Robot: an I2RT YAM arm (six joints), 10 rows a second.
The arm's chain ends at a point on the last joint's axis. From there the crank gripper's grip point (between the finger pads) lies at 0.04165 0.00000 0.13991 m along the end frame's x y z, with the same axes.
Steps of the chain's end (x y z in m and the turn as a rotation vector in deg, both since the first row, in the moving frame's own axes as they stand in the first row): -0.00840 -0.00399 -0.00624 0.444 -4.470 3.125; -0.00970 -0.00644 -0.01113 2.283 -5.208 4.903; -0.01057 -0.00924 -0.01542 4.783 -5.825 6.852; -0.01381 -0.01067 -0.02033 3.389 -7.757 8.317; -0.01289 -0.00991 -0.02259 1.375 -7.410 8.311; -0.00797 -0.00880 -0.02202 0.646 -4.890 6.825; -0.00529 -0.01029 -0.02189 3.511 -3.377 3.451; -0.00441 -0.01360 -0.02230 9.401 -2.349 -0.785; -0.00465 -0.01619 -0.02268 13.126 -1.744 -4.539; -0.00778 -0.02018 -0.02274 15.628 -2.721 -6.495; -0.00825 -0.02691 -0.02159 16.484 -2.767 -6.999; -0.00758 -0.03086 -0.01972 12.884 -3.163 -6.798
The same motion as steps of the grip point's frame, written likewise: -0.01946 -0.00311 -0.00342 0.444 -4.470 3.125; -0.02247 -0.00906 -0.00797 2.283 -5.208 4.903; -0.02453 -0.01693 -0.01221 4.783 -5.825 6.852; -0.03284 -0.01442 -0.01607 3.389 -7.757 8.317; -0.03141 -0.00862 -0.01837 1.375 -7.410 8.311; -0.02022 -0.00616 -0.01897 0.646 -4.890 6.825; -0.01341 -0.01667 -0.01987 3.511 -3.377 3.451; -0.01031 -0.03711 -0.02264 9.401 -2.349 -0.785; -0.01028 -0.05117 -0.02552 13.126 -1.744 -4.539; -0.01678 -0.06232 -0.02675 15.628 -2.721 -6.495; -0.01769 -0.07138 -0.02624 16.484 -2.767 -6.999; -0.01743 -0.06666 -0.02173 12.884 -3.163 -6.798
